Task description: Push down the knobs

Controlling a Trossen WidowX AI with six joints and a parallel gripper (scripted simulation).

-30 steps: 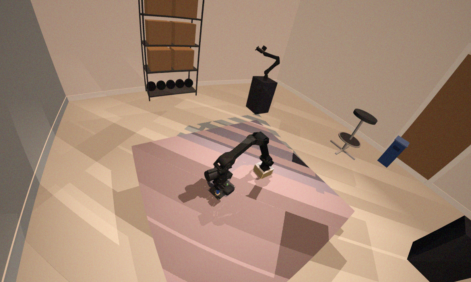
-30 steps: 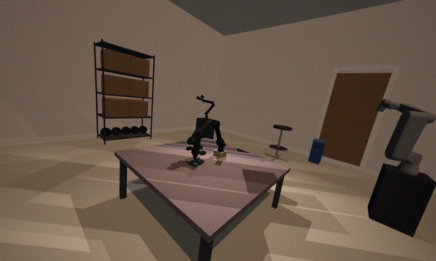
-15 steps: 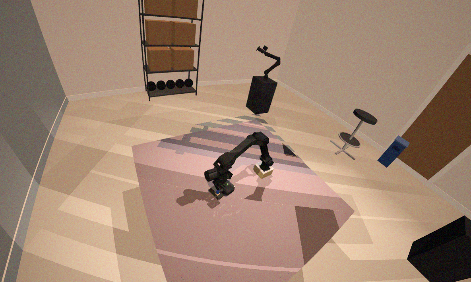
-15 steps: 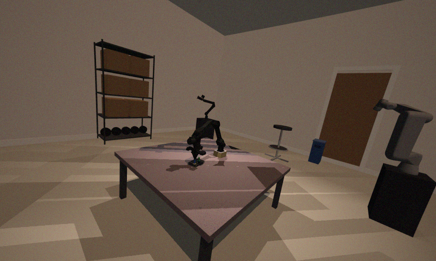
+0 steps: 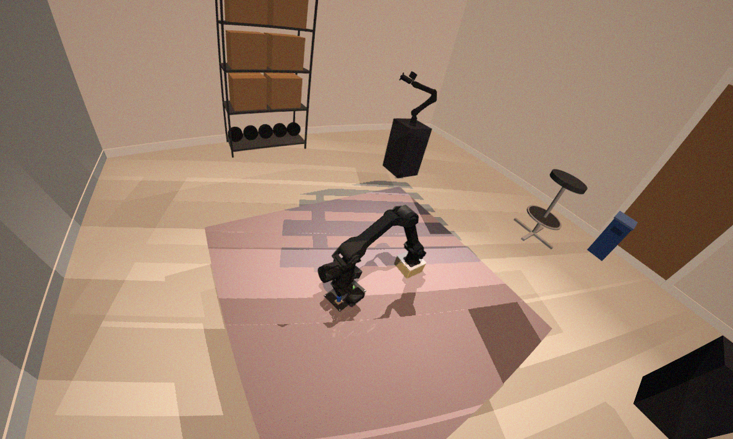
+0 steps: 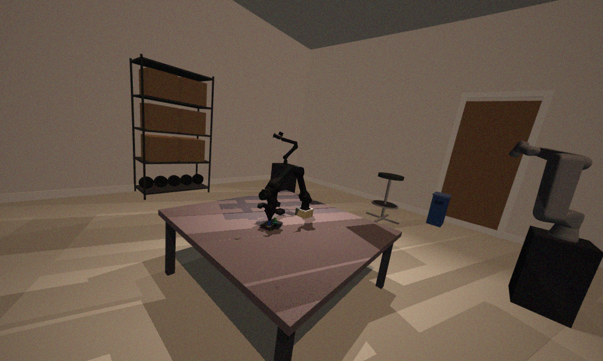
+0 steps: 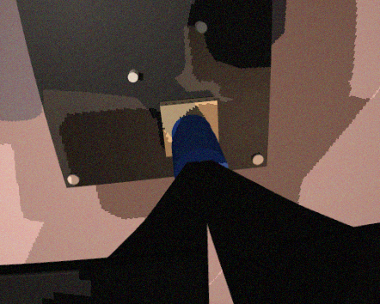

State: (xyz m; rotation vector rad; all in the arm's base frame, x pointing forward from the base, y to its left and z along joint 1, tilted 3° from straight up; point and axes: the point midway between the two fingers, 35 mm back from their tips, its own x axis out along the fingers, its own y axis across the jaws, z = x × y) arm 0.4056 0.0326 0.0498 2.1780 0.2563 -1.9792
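Now: gripper tip 10 mm above the blue knob. Also, from my gripper tip: green knob 70 mm behind, 20 mm to the right, 10 mm below.
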